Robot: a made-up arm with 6 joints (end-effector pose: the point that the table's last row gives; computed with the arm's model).
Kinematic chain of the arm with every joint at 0, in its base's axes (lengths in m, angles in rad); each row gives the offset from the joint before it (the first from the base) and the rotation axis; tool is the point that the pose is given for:
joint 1: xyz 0 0 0.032 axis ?
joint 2: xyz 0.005 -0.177 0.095 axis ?
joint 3: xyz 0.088 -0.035 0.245 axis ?
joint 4: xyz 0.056 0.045 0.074 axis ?
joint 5: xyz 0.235 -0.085 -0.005 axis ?
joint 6: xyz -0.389 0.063 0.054 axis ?
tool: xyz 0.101 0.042 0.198
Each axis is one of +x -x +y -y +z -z.
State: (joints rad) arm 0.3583 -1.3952 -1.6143 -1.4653 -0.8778 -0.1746
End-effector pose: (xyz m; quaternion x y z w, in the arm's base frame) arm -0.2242 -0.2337 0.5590 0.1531 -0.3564 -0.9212 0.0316
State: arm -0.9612 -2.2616 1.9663 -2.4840 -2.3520 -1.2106
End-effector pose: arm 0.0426 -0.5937 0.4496 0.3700 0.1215 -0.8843 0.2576
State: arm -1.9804 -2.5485 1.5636 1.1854 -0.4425 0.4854
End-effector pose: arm 0.2619 -0.3702 0.1134 0.1670 -0.1225 0.5451 0.8124
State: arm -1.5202 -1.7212 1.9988 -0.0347 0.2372 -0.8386
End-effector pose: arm 0.2129 -0.1200 -0.2480 -0.6307 0.6891 0.2899 0.2085
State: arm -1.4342 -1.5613 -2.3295 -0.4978 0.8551 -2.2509
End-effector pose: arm 0.3729 0.0431 0.1070 0.2495 0.6926 0.5119 0.4428
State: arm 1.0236 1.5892 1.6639 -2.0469 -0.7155 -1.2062
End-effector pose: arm -0.0031 0.0299 0.3728 -0.2403 0.2580 -0.3910 0.8502
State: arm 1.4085 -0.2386 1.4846 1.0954 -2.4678 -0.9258
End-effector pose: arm -0.3415 0.0107 -0.0799 -0.7712 0.4962 0.1028 0.3852
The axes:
joint 1: -y
joint 2: +z
joint 3: -x
joint 4: +y
joint 5: +x
joint 6: +y

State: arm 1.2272 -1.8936 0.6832 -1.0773 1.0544 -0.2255
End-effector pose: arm -0.5543 -0.0376 0.1163 0.0642 -0.7793 -0.4845 0.3922
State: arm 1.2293 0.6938 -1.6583 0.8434 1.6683 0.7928
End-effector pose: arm -0.0640 -0.1020 0.3363 0.4057 0.6944 0.5898 0.0735
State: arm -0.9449 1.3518 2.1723 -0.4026 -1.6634 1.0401
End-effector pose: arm 0.3301 0.0580 0.1373 -0.5890 -0.6417 -0.1975 0.4498
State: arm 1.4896 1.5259 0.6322 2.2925 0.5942 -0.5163
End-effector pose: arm -0.3991 0.2817 0.2063 -0.4160 -0.2697 -0.3270 0.8045
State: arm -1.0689 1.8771 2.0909 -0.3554 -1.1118 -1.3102
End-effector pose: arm 0.2766 -0.2712 -0.0573 0.1464 0.8692 -0.4321 0.1908
